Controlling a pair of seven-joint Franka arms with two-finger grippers.
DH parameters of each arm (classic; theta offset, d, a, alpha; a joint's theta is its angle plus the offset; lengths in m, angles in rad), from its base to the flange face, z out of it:
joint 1: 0 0.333 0 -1.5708
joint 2: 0 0 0 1.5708
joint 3: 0 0.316 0.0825 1.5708
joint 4: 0 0 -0.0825 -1.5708
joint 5: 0 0.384 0 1.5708
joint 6: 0 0 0.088 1.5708
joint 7: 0 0.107 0 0
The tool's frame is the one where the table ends.
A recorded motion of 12 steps. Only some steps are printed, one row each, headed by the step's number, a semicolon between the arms.
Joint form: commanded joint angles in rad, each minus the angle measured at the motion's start. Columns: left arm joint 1, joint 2, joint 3, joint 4, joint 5, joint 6, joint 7; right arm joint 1, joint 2, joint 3, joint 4, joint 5, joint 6, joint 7.
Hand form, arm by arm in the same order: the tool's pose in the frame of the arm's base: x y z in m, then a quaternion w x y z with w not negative. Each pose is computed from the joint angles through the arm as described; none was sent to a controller.
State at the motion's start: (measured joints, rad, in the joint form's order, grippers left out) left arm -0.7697 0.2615 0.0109 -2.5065 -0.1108 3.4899 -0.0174; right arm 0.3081 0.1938 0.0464 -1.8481 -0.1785 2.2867 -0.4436
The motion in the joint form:
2: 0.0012 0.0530 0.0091 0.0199 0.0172 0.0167 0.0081; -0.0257 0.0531 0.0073 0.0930 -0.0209 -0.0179 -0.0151
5: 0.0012 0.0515 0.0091 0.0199 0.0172 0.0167 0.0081; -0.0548 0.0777 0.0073 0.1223 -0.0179 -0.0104 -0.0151
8: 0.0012 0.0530 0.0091 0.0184 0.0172 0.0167 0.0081; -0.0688 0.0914 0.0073 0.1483 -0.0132 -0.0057 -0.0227
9: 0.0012 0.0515 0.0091 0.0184 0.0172 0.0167 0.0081; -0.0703 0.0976 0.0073 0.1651 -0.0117 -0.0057 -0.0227
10: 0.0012 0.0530 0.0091 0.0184 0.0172 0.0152 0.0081; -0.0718 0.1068 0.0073 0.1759 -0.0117 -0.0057 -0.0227
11: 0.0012 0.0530 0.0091 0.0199 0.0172 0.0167 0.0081; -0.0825 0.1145 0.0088 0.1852 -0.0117 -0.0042 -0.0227
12: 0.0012 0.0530 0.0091 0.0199 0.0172 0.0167 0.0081; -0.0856 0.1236 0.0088 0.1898 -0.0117 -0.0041 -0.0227
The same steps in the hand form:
2: 0.3873 -0.3443 0.2491 0.12465 0.89045 -0.29644 0.32201; 0.6198 0.2084 0.4543 0.08572 0.88989 0.42944 0.12778
5: 0.3874 -0.3444 0.2499 0.12495 0.89021 -0.29633 0.32264; 0.6335 0.1927 0.4535 0.08611 0.89582 0.41531 0.13272
8: 0.3869 -0.3440 0.2486 0.12435 0.89069 -0.29653 0.32137; 0.6421 0.1855 0.4579 0.08617 0.89690 0.41043 0.14035
9: 0.3870 -0.3441 0.2494 0.12466 0.89045 -0.29643 0.32200; 0.6456 0.1854 0.4622 0.08623 0.89689 0.40863 0.14553
10: 0.3869 -0.3439 0.2484 0.12412 0.89093 -0.29662 0.32070; 0.6486 0.1850 0.4614 0.08623 0.89717 0.40775 0.14628
11: 0.3873 -0.3443 0.2491 0.12465 0.89045 -0.29644 0.32201; 0.6527 0.1796 0.4611 0.08666 0.89891 0.40338 0.14747
12: 0.3873 -0.3443 0.2491 0.12465 0.89045 -0.29644 0.32201; 0.6551 0.1779 0.4572 0.08634 0.89983 0.40220 0.14522

